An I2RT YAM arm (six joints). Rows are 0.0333 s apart.
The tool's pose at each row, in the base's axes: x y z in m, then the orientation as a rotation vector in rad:
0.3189 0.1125 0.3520 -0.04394 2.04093 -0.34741
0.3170 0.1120 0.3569 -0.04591 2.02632 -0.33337
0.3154 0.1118 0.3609 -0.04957 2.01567 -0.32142
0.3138 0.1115 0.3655 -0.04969 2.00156 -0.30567
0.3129 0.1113 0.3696 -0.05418 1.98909 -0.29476
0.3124 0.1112 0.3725 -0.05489 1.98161 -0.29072
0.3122 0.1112 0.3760 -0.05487 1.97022 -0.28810
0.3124 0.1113 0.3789 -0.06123 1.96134 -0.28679
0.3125 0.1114 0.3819 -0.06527 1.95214 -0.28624
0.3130 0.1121 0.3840 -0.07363 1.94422 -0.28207
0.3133 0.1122 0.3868 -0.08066 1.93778 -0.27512
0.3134 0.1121 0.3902 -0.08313 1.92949 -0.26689
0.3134 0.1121 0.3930 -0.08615 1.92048 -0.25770
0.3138 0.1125 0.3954 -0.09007 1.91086 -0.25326
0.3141 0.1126 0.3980 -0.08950 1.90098 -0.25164
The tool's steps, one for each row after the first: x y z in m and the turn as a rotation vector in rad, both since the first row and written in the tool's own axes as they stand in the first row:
-0.0032 -0.0020 -0.0037 -0.00879 -0.01611 0.00596
-0.0059 -0.0034 -0.0068 -0.01740 -0.02825 0.00950
-0.0090 -0.0051 -0.0101 -0.02679 -0.04377 0.01751
-0.0120 -0.0065 -0.0127 -0.03487 -0.05762 0.02015
-0.0143 -0.0074 -0.0143 -0.03711 -0.06546 0.02205
-0.0172 -0.0083 -0.0160 -0.03753 -0.07694 0.02415
-0.0198 -0.0090 -0.0172 -0.04008 -0.08648 0.02088
-0.0224 -0.0097 -0.0184 -0.04106 -0.09603 0.01895
-0.0246 -0.0095 -0.0191 -0.04666 -0.10510 0.01541
-0.0272 -0.0101 -0.0200 -0.05389 -0.11282 0.01394
-0.0301 -0.0111 -0.0214 -0.05986 -0.12201 0.01647
-0.0325 -0.0118 -0.0226 -0.06669 -0.13204 0.01908
-0.0349 -0.0120 -0.0234 -0.07044 -0.14232 0.01897
-0.0373 -0.0126 -0.0243 -0.07016 -0.15216 0.02087

